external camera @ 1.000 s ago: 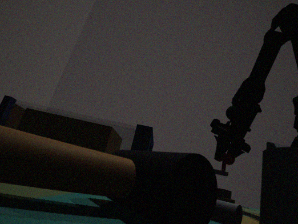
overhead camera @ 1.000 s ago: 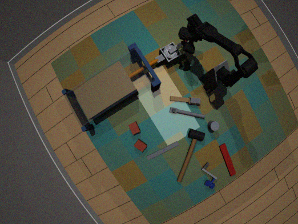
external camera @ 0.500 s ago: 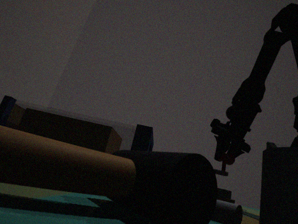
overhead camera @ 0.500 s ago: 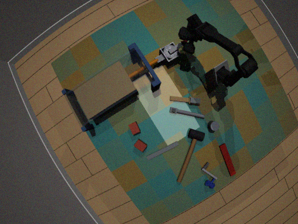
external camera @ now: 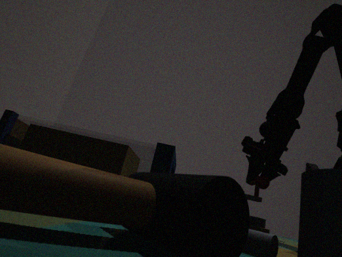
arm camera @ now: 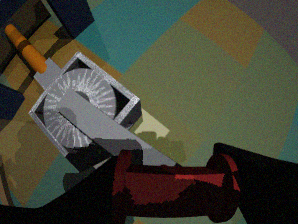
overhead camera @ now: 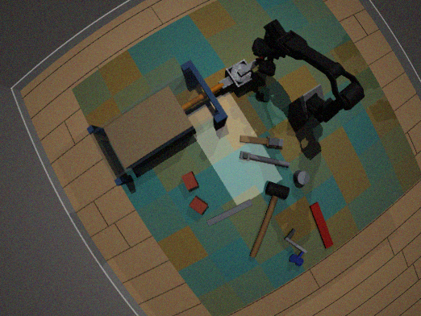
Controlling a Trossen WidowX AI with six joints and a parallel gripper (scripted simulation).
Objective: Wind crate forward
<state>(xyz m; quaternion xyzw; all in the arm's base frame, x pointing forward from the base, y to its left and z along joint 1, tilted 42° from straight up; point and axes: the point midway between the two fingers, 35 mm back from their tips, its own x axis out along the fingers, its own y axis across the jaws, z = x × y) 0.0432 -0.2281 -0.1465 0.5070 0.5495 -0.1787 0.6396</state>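
The red knob is 10 mm behind my gripper tip and 10 mm to the left of it. Round my gripper tip: red-knobbed crank: 30 mm ahead, 10 mm to the left, 30 mm below; grey winch: 80 mm ahead, 100 mm below; blue steel frame: 250 mm ahead, 10 mm to the right, 30 mm below.
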